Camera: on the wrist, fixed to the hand. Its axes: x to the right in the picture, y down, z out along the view.
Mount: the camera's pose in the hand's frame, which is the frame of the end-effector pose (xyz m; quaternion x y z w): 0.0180 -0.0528 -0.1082 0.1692 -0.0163 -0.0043 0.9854
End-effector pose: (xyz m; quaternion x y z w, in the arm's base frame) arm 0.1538 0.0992 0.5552 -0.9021 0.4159 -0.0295 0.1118
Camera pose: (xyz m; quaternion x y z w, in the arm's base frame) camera 0.1890 0.0996 0.6717 -0.8723 0.3991 -0.0852 0.2694
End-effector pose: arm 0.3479 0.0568 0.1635 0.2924 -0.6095 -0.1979 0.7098
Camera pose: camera 0.4612 0.0245 0.1330 0.4076 -0.6444 -0.0997 0.6392
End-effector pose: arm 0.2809 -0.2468 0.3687 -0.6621 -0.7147 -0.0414 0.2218
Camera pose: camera 0.2579 -0.2746 0.4850 -0.6125 -0.7177 0.0900 0.3188
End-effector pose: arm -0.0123 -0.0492 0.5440 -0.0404 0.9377 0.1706 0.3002
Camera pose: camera -0.0770 -0.1355 0.6004 0.0097 0.9478 0.0088 0.3187
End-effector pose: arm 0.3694 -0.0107 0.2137 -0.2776 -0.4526 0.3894 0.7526
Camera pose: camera 0.4894 -0.0313 0.2156 -0.1379 -0.3936 0.4616 0.7829
